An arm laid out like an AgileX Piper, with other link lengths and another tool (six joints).
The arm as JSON. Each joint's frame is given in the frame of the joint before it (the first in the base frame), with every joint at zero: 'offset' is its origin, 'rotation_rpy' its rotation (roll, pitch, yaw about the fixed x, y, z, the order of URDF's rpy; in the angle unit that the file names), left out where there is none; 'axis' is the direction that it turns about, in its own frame. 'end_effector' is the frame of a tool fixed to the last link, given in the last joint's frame.
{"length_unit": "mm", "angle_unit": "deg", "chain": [
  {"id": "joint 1", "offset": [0.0, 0.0, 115.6], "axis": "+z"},
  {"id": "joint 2", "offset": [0.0, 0.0, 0.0], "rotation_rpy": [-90.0, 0.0, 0.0], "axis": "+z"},
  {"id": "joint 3", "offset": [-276.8, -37.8, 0.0], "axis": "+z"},
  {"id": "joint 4", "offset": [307.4, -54.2, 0.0], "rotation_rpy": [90.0, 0.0, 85.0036], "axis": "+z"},
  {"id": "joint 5", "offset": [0.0, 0.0, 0.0], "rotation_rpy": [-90.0, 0.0, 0.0], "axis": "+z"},
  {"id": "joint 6", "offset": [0.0, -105.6, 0.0], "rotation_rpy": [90.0, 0.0, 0.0], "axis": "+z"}
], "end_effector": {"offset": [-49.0, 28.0, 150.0], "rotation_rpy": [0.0, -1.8, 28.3]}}
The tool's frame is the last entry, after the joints.
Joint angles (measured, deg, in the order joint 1, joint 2, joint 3, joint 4, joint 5, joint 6), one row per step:
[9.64, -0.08, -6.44, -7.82, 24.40, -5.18]
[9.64, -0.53, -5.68, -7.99, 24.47, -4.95]
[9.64, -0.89, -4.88, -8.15, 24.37, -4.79]
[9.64, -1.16, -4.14, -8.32, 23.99, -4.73]
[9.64, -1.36, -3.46, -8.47, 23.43, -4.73]
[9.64, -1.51, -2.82, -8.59, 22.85, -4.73]
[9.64, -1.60, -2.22, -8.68, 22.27, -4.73]
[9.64, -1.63, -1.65, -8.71, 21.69, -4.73]
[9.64, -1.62, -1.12, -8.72, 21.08, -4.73]
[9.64, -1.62, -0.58, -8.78, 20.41, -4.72]
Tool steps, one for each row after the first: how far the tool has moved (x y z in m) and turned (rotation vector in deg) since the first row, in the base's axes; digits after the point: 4 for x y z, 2 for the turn. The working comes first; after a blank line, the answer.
Tool pose at each row, in the base's axes (x y z in m, rotation vector in deg; the steps are taken from these numbers as rounded here):
[0.2747, 0.0704, 0.2262, 8.23, 101.03, 15.26]
[0.2749, 0.0700, 0.2207, 8.37, 101.38, 15.18]
[0.2753, 0.0698, 0.2152, 8.42, 101.71, 15.08]
[0.2758, 0.0699, 0.2109, 8.33, 101.79, 14.96]
[0.2764, 0.0702, 0.2077, 8.16, 101.71, 14.88]
[0.2769, 0.0705, 0.2047, 8.00, 101.63, 14.82]
[0.2775, 0.0709, 0.2018, 7.86, 101.57, 14.80]
[0.2780, 0.0714, 0.1990, 7.76, 101.54, 14.82]
[0.2786, 0.0719, 0.1964, 7.66, 101.49, 14.88]
[0.2792, 0.0724, 0.1941, 7.53, 101.37, 14.91]

[0.0002, -0.0004, -0.0055, 0.00, 0.36, -0.09]
[0.0006, -0.0006, -0.0110, -0.06, 0.70, -0.14]
[0.0011, -0.0005, -0.0153, -0.20, 0.76, -0.14]
[0.0017, -0.0002, -0.0185, -0.34, 0.66, -0.08]
[0.0022, 0.0001, -0.0215, -0.46, 0.56, -0.02]
[0.0028, 0.0005, -0.0244, -0.55, 0.48, 0.06]
[0.0033, 0.0010, -0.0272, -0.59, 0.43, 0.13]
[0.0039, 0.0015, -0.0298, -0.60, 0.37, 0.22]
[0.0045, 0.0020, -0.0321, -0.64, 0.24, 0.31]

